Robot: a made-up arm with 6 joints. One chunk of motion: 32 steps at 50 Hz.
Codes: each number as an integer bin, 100 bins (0 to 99) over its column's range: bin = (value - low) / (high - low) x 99, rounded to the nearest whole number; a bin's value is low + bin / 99 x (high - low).
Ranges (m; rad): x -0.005..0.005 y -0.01..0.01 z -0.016..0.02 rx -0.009..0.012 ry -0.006..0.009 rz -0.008..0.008
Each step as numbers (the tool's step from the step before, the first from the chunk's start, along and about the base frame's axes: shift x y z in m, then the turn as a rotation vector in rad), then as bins.
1 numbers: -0.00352 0.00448 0.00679 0.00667 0.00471 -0.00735
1 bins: 15 72 63 74 71 4
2 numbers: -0.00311 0.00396 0.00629 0.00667 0.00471 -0.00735
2 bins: 19 69 61 74 71 4
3 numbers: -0.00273 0.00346 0.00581 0.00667 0.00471 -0.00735
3 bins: 22 67 60 74 71 4
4 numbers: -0.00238 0.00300 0.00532 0.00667 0.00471 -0.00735
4 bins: 26 64 59 74 71 4
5 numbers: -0.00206 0.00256 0.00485 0.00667 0.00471 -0.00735
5 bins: 29 62 57 74 71 4
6 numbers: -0.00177 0.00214 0.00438 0.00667 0.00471 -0.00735
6 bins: 32 60 56 74 71 4
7 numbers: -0.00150 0.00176 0.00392 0.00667 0.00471 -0.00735
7 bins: 35 58 55 74 71 4
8 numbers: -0.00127 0.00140 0.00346 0.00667 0.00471 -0.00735
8 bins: 37 56 54 74 71 4
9 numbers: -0.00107 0.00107 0.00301 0.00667 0.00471 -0.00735
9 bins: 39 55 52 74 71 4
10 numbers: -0.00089 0.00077 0.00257 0.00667 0.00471 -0.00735
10 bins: 41 53 51 74 71 4
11 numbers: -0.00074 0.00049 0.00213 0.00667 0.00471 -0.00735
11 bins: 42 52 50 74 71 4
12 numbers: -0.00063 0.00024 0.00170 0.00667 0.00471 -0.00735
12 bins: 43 51 49 74 71 4
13 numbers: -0.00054 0.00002 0.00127 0.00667 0.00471 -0.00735
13 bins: 44 50 47 74 71 4
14 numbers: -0.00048 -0.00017 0.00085 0.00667 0.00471 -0.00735
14 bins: 45 49 46 74 71 4
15 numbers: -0.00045 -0.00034 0.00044 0.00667 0.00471 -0.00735
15 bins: 45 48 45 74 71 4
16 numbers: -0.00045 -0.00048 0.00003 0.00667 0.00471 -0.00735
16 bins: 45 47 44 74 71 4
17 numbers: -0.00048 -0.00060 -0.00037 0.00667 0.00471 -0.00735
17 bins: 45 47 43 74 71 4
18 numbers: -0.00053 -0.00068 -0.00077 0.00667 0.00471 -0.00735
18 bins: 44 46 42 74 71 4
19 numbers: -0.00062 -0.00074 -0.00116 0.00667 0.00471 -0.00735
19 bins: 43 46 41 74 71 4
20 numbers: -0.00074 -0.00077 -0.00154 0.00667 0.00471 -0.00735
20 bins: 42 46 40 74 71 4
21 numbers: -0.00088 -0.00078 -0.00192 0.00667 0.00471 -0.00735
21 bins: 41 46 39 74 71 4
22 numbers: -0.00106 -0.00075 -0.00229 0.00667 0.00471 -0.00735
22 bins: 39 46 38 74 71 4
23 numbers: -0.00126 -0.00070 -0.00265 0.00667 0.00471 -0.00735
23 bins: 37 46 37 74 71 4
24 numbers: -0.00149 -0.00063 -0.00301 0.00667 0.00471 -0.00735
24 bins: 35 46 36 74 71 4
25 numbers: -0.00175 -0.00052 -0.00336 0.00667 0.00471 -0.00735
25 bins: 32 47 35 74 71 4
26 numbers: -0.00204 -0.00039 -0.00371 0.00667 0.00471 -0.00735
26 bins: 29 48 34 74 71 4
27 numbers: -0.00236 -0.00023 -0.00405 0.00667 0.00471 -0.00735
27 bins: 26 48 33 74 71 4
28 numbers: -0.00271 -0.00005 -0.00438 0.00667 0.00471 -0.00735
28 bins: 23 49 32 74 71 4
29 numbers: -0.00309 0.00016 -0.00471 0.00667 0.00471 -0.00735
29 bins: 19 50 31 74 71 4
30 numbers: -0.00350 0.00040 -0.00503 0.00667 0.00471 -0.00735
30 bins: 15 51 30 74 71 4
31 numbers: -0.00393 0.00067 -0.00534 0.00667 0.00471 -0.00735
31 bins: 11 53 29 74 71 4
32 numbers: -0.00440 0.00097 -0.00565 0.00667 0.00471 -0.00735
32 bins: 6 54 28 74 71 4
